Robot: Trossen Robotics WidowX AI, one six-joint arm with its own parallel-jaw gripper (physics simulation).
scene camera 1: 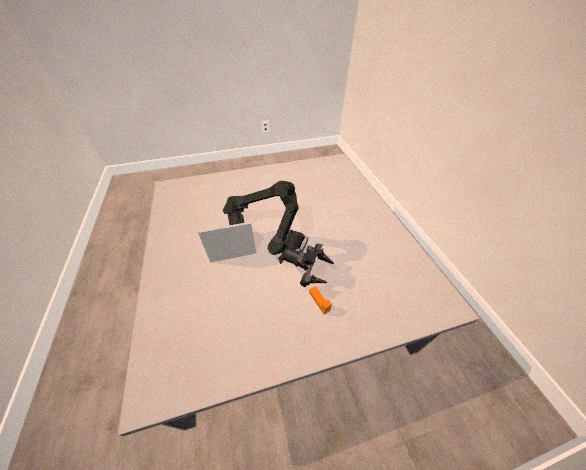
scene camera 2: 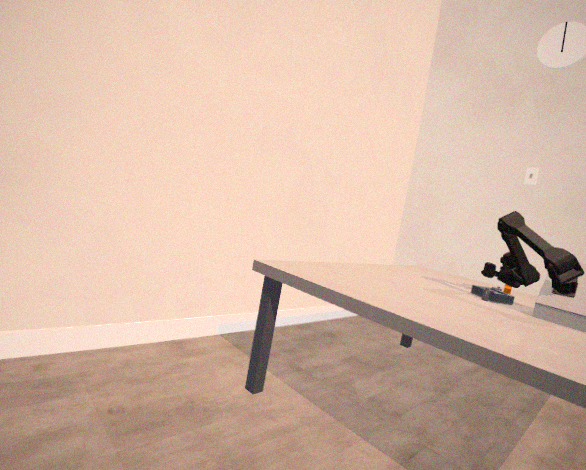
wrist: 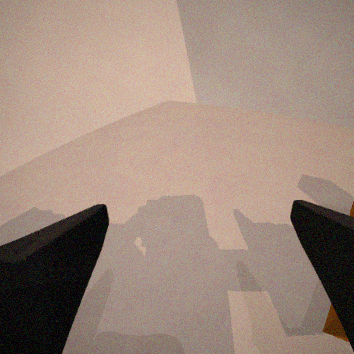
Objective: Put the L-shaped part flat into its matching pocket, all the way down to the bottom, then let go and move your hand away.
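Seen in the pictures: gripper, fingertip midpoint: (scene camera 1: 330, 272) (wrist: 201, 212); arm's base, link origin: (scene camera 1: 236, 225) (scene camera 2: 565, 288).
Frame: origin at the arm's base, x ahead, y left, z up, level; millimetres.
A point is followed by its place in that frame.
Note:
The orange L-shaped part (scene camera 1: 319, 299) @[y -417, x 258, z -85 mm] (scene camera 2: 507, 289) @[y -359, x 250, z -90 mm] (wrist: 337, 326) @[y -357, x 259, z -102 mm] lies on the table beside one finger of the gripper in scene camera 1. In the wrist view slivers of it show at the right edge, outside the right finger. My gripper (scene camera 1: 329, 272) @[y -336, x 334, z -45 mm] (wrist: 201, 212) @[y -336, x 334, z -45 mm] is wide open, with nothing between its fingers. Low slate-blue pieces (scene camera 2: 501, 297) @[y -30, x 193, z -91 mm] show in front of the part in scene camera 2; I cannot tell whether they bear the pocket. The matching pocket cannot be made out in scene camera 1 or the wrist view.
The pale table (scene camera 1: 210, 325) @[y -387, x -172, z -115 mm] (scene camera 2: 400, 295) @[y 411, x 380, z -116 mm] carries the arm (scene camera 1: 291, 205) @[y -124, x 227, z 171 mm] (scene camera 2: 520, 255) @[y -129, x 182, z 77 mm]. A grey slab (scene camera 1: 228, 244) @[y -89, x -51, z -16 mm] is at the arm's base. Shadows of the arm and fingers fall across the table around the gripper.

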